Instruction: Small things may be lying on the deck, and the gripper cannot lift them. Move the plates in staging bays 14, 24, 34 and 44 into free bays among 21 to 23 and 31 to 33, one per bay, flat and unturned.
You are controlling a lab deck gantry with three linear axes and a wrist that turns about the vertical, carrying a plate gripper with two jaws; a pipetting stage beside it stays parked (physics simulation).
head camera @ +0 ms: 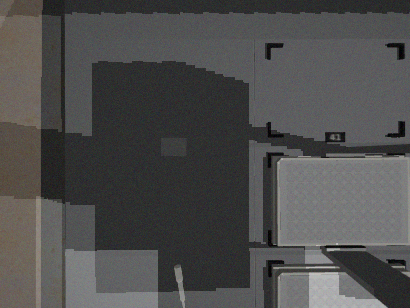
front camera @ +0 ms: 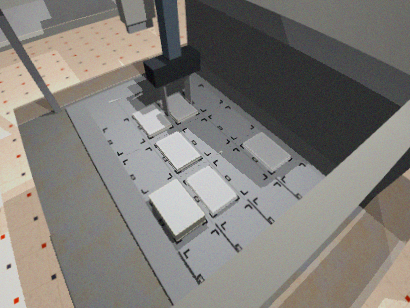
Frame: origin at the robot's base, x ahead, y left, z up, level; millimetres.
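Seen in the pictures: gripper, between the fingertips: (head camera: 339, 200) (front camera: 178, 107); robot's base, origin of its link: (front camera: 103, 130).
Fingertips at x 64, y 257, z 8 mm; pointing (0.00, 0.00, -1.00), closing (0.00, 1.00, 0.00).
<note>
Pixels of each thing's middle, then the offset from my fingertips to it. "spot": a spot on its surface instead.
- pale flat plate, middle of its body: (head camera: 339, 200) (front camera: 178, 107) dz +0, dx +0, dy +0 mm
- bay 21, a spot on its surface: (head camera: 295, 292) spot: dz +7, dx -46, dy -84 mm
- bay 22, a spot on its surface: (front camera: 178, 149) spot: dz +7, dx +168, dy -106 mm
- bay 23, a spot on its surface: (front camera: 212, 187) spot: dz +7, dx +332, dy -104 mm
- taller plate, middle of its body: (front camera: 176, 208) dz +13, dx +328, dy -214 mm
- thin white rod, middle of its body: (head camera: 181, 291) dz -5, dx -153, dy -89 mm
- tiny pale speck, middle of its body: (front camera: 221, 152) dz -6, dx +246, dy -3 mm
My gripper (front camera: 177, 106) (head camera: 345, 201) is low over bay 31, its jaws against the two long sides of a pale flat plate (front camera: 186, 107) (head camera: 310, 200) and shut on it. The plate lies level and square to the bay marks, at about deck height. Other thin plates lie in bay 21 (front camera: 150, 120) (head camera: 295, 292), bay 22 (front camera: 178, 149) and bay 23 (front camera: 212, 187). Bays 14, 24, 34 and 44, at the near end in the front view, show bare corner marks. The plate's far jaw side is partly hidden.
A taller plate (front camera: 177, 205) stands in bay 13, beside bay 23. Another plate (front camera: 266, 150) lies in bay 43 near the dark wall (front camera: 250, 75). A thin white rod (head camera: 179, 280) lies left of bay 21. A tiny pale speck (front camera: 220, 152) is near bay 32.
</note>
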